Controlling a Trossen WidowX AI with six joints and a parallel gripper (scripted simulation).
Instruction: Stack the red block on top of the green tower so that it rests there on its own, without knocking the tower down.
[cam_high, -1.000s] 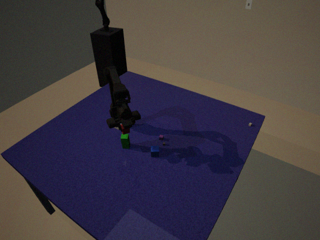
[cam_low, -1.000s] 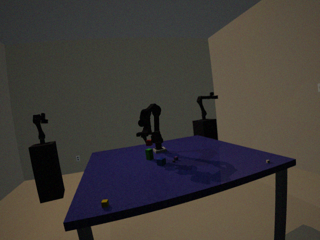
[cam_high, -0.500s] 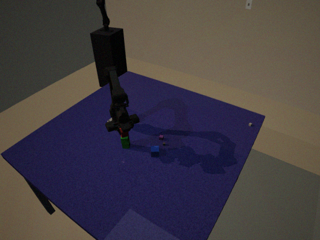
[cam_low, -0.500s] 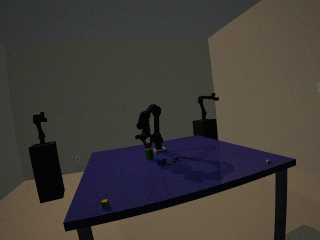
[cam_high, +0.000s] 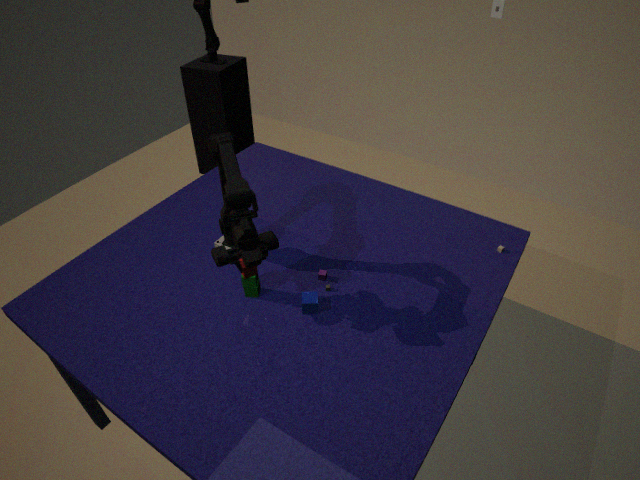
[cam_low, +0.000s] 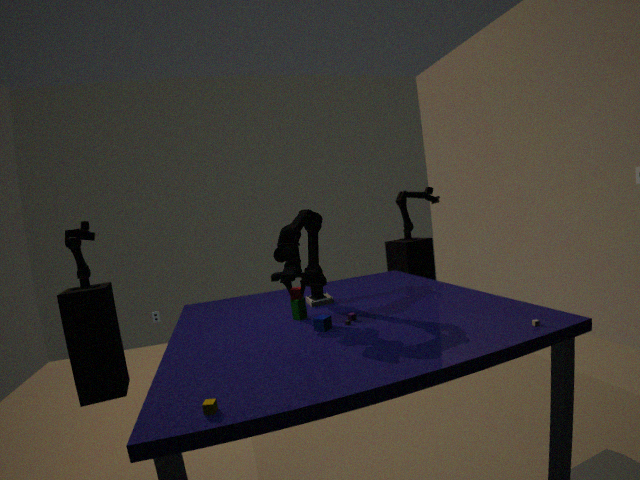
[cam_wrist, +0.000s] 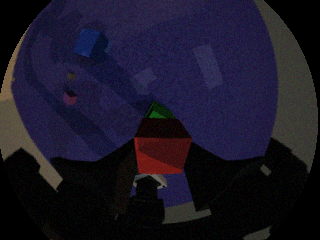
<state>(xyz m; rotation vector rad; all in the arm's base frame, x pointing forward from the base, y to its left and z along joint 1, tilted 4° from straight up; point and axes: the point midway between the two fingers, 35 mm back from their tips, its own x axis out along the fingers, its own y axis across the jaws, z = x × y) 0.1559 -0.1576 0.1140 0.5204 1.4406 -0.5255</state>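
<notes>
Right now my gripper tip is 10 mm below the red block. From my gripper tip the other things lie so: purple cube (170 mm ahead, 150 mm to the left, 80 mm below); then tiny dark cube (210 mm ahead, 110 mm to the left, 90 mm below); then blue cube (190 mm ahead, 10 mm to the left, 70 mm below).
</notes>
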